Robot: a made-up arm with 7 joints. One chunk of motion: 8 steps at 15 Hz.
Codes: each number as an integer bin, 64 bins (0 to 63) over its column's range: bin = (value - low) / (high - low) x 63, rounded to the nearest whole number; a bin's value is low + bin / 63 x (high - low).
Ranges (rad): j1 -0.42..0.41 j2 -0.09..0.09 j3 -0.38..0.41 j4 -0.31..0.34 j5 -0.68..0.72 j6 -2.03..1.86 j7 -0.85..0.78
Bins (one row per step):
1: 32 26 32 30 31 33 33
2: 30 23 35 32 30 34 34
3: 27 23 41 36 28 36 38
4: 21 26 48 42 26 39 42
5: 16 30 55 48 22 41 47
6: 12 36 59 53 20 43 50
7: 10 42 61 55 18 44 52
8: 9 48 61 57 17 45 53
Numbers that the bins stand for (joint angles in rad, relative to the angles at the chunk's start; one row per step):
1: 0.0016 -0.0157 0.0213 -0.0005 0.0089 0.0076 0.0038
2: -0.0248 -0.0243 0.0589 0.0202 -0.0133 0.0694 0.0297
3: -0.0643 -0.0243 0.1341 0.0614 -0.0578 0.1929 0.1332
4: -0.1433 -0.0157 0.2219 0.1233 -0.1022 0.3781 0.2367
5: -0.2092 -0.0043 0.3097 0.1852 -0.1911 0.5016 0.3660
6: -0.2619 0.0129 0.3598 0.2368 -0.2356 0.6251 0.4437
7: -0.2883 0.0300 0.3849 0.2575 -0.2800 0.6868 0.4954
8: -0.3014 0.0471 0.3849 0.2781 -0.3022 0.7486 0.5213

